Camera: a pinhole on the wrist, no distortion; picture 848 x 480 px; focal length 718.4 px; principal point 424.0 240.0 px. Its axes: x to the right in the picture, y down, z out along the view. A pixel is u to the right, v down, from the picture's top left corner.
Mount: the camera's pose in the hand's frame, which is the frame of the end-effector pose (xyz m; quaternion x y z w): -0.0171 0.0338 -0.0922 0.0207 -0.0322 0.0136 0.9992
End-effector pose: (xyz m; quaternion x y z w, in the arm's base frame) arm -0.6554 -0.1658 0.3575 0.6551 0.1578 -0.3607 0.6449
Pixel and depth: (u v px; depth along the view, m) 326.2 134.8 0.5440
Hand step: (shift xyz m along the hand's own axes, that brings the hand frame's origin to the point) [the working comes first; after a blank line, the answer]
In the camera's frame: -0.0741 -0.0797 0.5440

-0.1234 -0.0707 0.4422
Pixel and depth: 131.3 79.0 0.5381
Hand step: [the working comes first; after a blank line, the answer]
In the camera's frame: -0.2192 -0.1206 0.5381

-0.2667 -0.1150 0.4252
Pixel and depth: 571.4 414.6 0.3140
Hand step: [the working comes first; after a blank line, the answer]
In the camera's frame: 0.0644 0.0763 0.3140

0.0250 0.0984 0.2282
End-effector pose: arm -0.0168 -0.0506 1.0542 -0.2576 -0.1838 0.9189 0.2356
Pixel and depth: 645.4 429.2 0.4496
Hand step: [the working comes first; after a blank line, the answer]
In the camera's frame: 0.1386 0.1184 0.4496

0.0891 0.1367 0.3699
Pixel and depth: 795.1 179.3 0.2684
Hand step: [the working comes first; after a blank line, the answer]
In the camera's frame: 0.1386 -0.0227 0.2684

0.1047 0.0034 0.1835
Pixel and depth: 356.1 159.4 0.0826
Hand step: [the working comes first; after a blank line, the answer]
In the camera's frame: -0.0078 -0.0093 0.0826

-0.0299 0.0209 -0.0107
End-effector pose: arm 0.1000 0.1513 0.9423 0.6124 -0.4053 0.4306 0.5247
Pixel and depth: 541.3 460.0 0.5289
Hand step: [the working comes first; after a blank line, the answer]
In the camera's frame: 0.0864 0.1620 0.5289

0.0307 0.1755 0.4473
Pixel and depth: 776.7 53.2 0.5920
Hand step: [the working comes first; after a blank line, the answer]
In the camera's frame: 0.2906 -0.1539 0.5920

0.2395 -0.1374 0.5107
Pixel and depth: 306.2 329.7 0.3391
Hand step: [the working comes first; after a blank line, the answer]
In the camera's frame: -0.0556 0.0423 0.3391

-0.0954 0.0603 0.2440
